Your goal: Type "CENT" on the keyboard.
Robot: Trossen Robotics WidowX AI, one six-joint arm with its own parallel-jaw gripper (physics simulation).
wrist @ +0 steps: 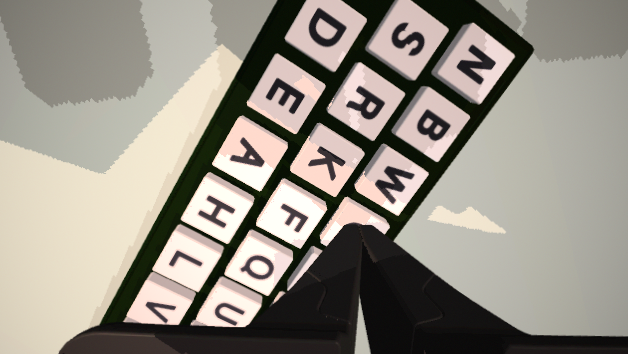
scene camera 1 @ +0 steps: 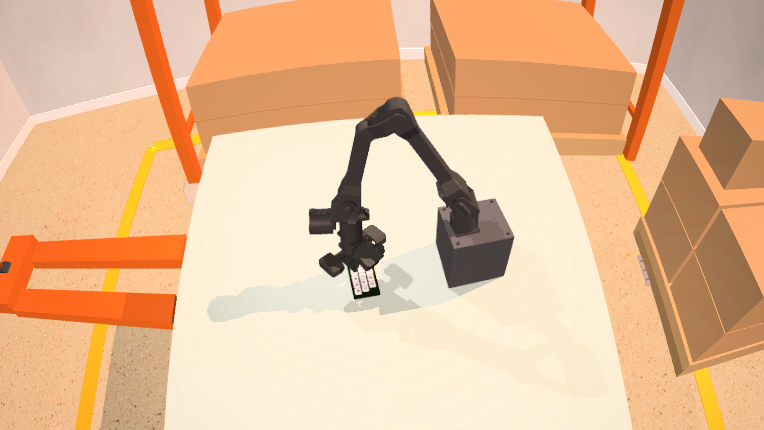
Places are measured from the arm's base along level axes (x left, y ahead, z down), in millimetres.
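Where they show: gripper, fingertip midpoint: [wrist: 357, 238] [scene camera 1: 354, 271]; arm's base, link origin: [scene camera 1: 464, 226].
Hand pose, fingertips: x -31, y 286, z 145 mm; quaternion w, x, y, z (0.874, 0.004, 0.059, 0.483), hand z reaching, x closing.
Each offset is from my fingertips to the top centre of the thing. Level surfaces: height alone.
The keyboard {dx -32, dy -19, dz +7 mm} [scene camera 1: 367, 294] [wrist: 170, 215] is a dark green board with white letter keys. It lies on the table under the arm and runs diagonally through the wrist view. The E key {dx +24, dy -39, dz +7 mm} [wrist: 297, 87] is in its left row there, and the N key {dx +60, dy +2, dz +7 mm} [wrist: 475, 62] is at the top right corner. My gripper [scene camera 1: 355, 268] [wrist: 357, 238] is shut and empty. Its fingertips overlap a key {dx -1, dy +1, dz +7 mm} [wrist: 352, 214] just below the W key {dx +19, dy +2, dz +7 mm} [wrist: 392, 180]; they hide its letter, and I cannot tell whether they touch it. No C or T letter is readable.
The arm's dark base box [scene camera 1: 475, 259] stands on the pale table {dz +23 mm} [scene camera 1: 299, 373], right of the keyboard. Beyond the table are large cardboard boxes [scene camera 1: 299, 37] [scene camera 1: 529, 37] at the back, stacked boxes [scene camera 1: 705, 251] at the right and orange forks [scene camera 1: 106, 251] at the left.
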